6 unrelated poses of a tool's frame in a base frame.
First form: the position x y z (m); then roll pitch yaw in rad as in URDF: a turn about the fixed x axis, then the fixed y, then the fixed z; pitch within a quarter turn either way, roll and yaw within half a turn.
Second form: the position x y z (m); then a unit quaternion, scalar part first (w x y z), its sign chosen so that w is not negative. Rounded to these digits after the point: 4 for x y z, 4 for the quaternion.
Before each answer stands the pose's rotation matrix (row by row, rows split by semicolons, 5 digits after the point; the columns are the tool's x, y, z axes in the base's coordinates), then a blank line. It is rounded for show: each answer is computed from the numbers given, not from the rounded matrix.
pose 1, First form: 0.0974, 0.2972, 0.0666, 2.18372, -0.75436, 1.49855
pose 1, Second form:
0.05260 0.53333 0.84427; 0.72681 -0.60023 0.33388; 0.68482 0.59606 -0.41920

0.0974, 0.2972, 0.0666, 0.0911, 0.7197, 0.4377, 0.5311
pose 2, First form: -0.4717, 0.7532, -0.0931, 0.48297, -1.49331, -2.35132
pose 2, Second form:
-0.05447 0.95508 0.29131; -0.05500 -0.29417 0.95417; 0.99700 0.03595 0.06855

-0.4717, 0.7532, -0.0931, 0.4242, -0.5411, -0.4159, -0.5952
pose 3, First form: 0.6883, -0.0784, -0.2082, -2.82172, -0.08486, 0.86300
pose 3, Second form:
0.64782 0.73858 -0.18660; 0.75706 -0.59693 0.26557; 0.08476 -0.31331 -0.94586

0.6883, -0.0784, -0.2082, 0.1620, -0.8931, -0.4187, 0.0285
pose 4, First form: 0.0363, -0.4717, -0.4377, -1.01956, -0.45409, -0.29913
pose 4, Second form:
0.85875 0.51142 0.03150; -0.26483 0.39037 0.88175; 0.43864 -0.76555 0.47067

0.0363, -0.4717, -0.4377, 0.8246, -0.4994, -0.1234, -0.2353
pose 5, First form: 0.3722, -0.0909, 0.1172, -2.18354, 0.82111, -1.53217
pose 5, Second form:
0.02631 -0.59781 0.80121; -0.68090 0.57609 0.45220; -0.73190 -0.55744 -0.39189

0.3722, -0.0909, 0.1172, 0.5501, -0.4588, 0.6967, -0.0378
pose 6, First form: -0.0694, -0.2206, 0.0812, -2.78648, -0.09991, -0.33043
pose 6, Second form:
0.94119 -0.27140 0.20127; -0.32283 -0.89814 0.29854; 0.09974 -0.34596 -0.93293

-0.0694, -0.2206, 0.0812, 0.1659, -0.9711, 0.1530, -0.0775
